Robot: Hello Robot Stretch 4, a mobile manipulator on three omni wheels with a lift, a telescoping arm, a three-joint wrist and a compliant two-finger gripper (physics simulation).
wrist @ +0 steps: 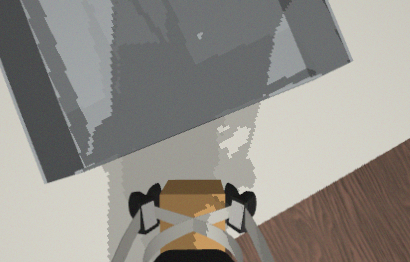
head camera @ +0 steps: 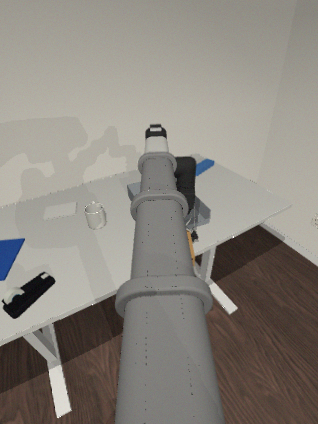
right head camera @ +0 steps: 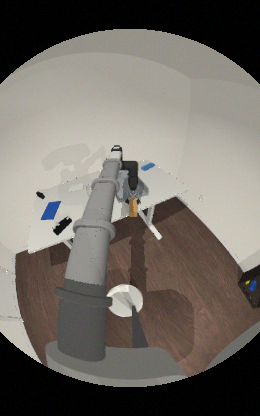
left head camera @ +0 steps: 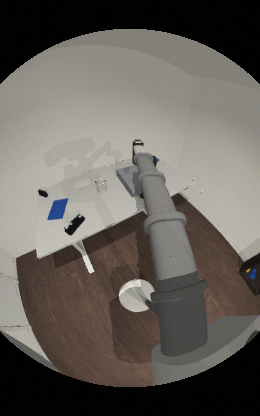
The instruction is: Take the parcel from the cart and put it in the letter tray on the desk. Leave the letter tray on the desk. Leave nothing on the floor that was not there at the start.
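Seen in the pictures: gripper, between the fingertips: [wrist: 193, 198] [right head camera: 132, 203]; robot's base, origin of its link: [right head camera: 124, 299] [left head camera: 136, 294].
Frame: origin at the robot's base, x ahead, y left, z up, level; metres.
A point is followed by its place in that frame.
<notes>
The orange-brown parcel [head camera: 190, 246] @(x 0.626, y -0.105, z 0.977 m) [right head camera: 133, 209] @(x 0.597, y -0.093, z 0.974 m) [wrist: 194, 187] @(x 0.709, y -0.089, z 0.960 m) is between the two fingers of my gripper [right head camera: 133, 200] @(x 0.694, y -0.088, z 0.936 m) [wrist: 193, 198] @(x 0.694, y -0.088, z 0.936 m), which is shut on it. The grey letter tray [head camera: 204, 216] @(x 0.843, y -0.200, z 0.935 m) [left head camera: 127, 179] @(x 0.960, y 0.043, z 0.925 m) [right head camera: 142, 190] @(x 0.866, y -0.178, z 0.925 m) [wrist: 25, 100] @(x 0.783, y 0.045, z 0.980 m) stands on the white desk [head camera: 75, 260] @(x 0.629, y 0.314, z 0.923 m) [left head camera: 112, 210] @(x 0.597, y 0.165, z 0.922 m) [right head camera: 167, 185] @(x 0.955, y -0.430, z 0.923 m) [wrist: 325, 115] @(x 0.776, y -0.228, z 0.923 m). In the wrist view the tray's near wall lies ahead of the parcel, with a strip of desk showing between them. The parcel is near the desk's front edge and outside the tray's outline. The arm hides part of the tray in the head views. I cannot make out the cart.
A mug [head camera: 95, 216] @(x 0.800, y 0.259, z 0.992 m) [left head camera: 101, 185] @(x 0.801, y 0.256, z 0.990 m) stands left of the tray. A black tape dispenser [head camera: 29, 295] @(x 0.469, y 0.414, z 0.944 m) [left head camera: 74, 224] @(x 0.470, y 0.412, z 0.947 m) and a blue flat item [left head camera: 58, 209] @(x 0.622, y 0.611, z 0.931 m) [right head camera: 51, 210] @(x 0.626, y 0.608, z 0.930 m) lie farther left. A blue block [head camera: 205, 167] @(x 1.312, y -0.298, z 0.946 m) [right head camera: 148, 166] @(x 1.315, y -0.288, z 0.944 m) lies behind the tray. A dark box [left head camera: 245, 274] @(x -0.298, y -1.917, z 0.073 m) is at the right.
</notes>
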